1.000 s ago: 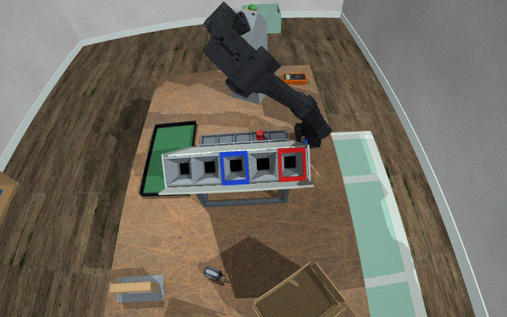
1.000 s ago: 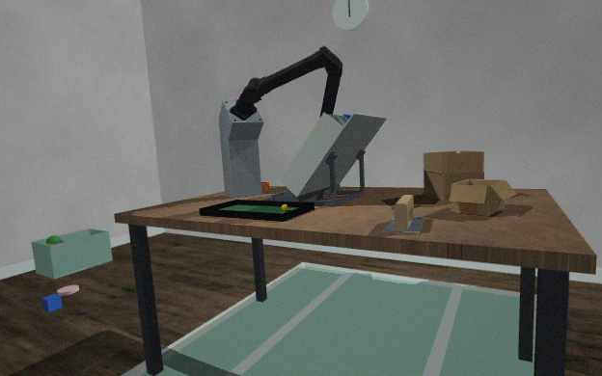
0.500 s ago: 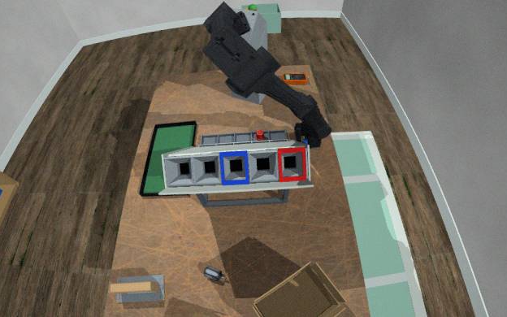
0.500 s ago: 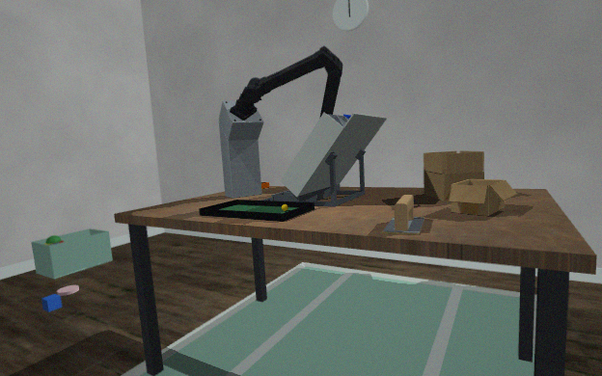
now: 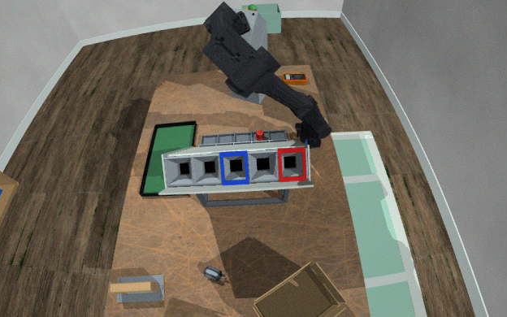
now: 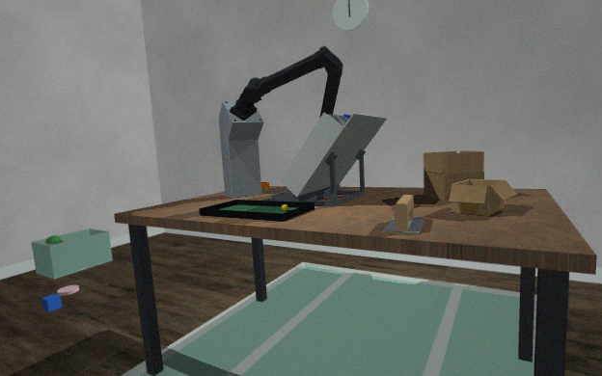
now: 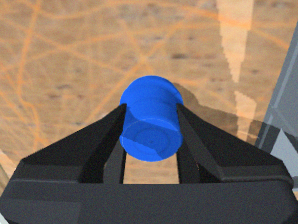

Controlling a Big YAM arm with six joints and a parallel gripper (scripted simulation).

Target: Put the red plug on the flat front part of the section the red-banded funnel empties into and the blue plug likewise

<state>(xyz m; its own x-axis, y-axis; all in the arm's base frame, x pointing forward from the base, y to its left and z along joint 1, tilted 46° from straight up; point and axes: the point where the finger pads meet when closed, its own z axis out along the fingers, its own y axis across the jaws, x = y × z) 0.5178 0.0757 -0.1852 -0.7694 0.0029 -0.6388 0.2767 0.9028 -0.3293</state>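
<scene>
The blue plug is 1 cm below my hand. Also, from my hand: cover (30 cm to the right, 18 cm above, 4 cm ahead); green marble tray (57 cm to the right, 18 cm behind, 2 cm below); red plug (17 cm to the right, 11 cm behind).
</scene>
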